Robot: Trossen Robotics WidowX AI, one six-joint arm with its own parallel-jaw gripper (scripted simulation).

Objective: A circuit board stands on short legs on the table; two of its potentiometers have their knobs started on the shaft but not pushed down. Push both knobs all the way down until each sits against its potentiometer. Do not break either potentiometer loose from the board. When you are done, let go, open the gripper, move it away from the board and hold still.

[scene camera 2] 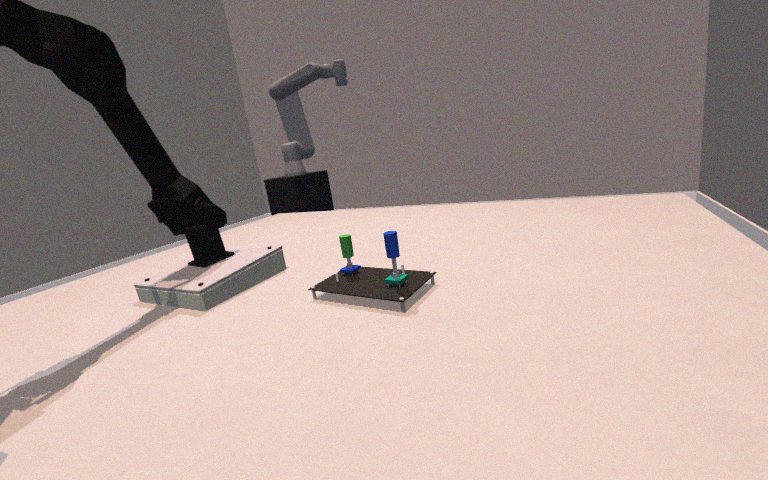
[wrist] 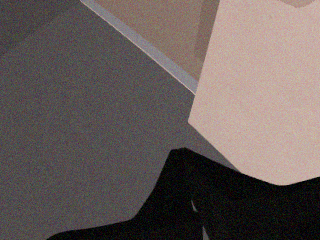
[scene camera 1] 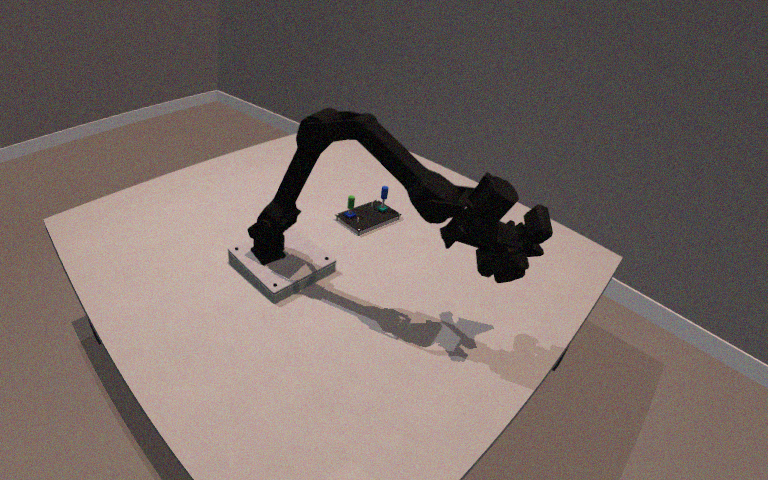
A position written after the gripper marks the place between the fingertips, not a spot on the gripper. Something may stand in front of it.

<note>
The gripper (scene camera 1: pixel 542 252) is shut and holds nothing.
The gripper also shows in the wrist view (wrist: pixel 178 156).
</note>
